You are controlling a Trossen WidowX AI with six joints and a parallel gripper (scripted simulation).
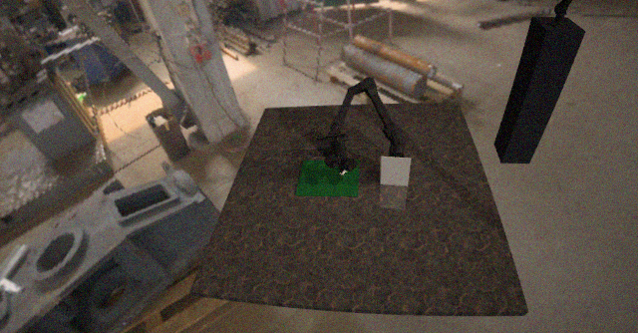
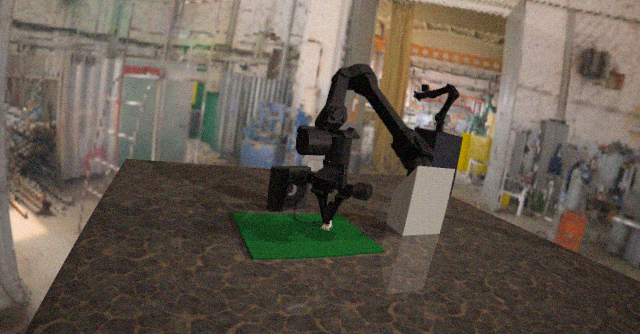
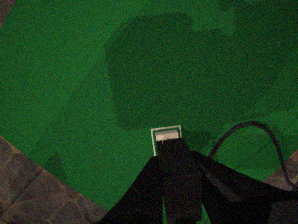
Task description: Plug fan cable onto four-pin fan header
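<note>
The pale header is 3 cm below my gripper tip. Round my gripper tip: black plug (1 cm to the right, 1 cm above); black fan (14 cm to the right, 5 cm ahead, 3 cm above); green board (7 cm ahead, 4 cm below, 3 cm to the left).
</note>
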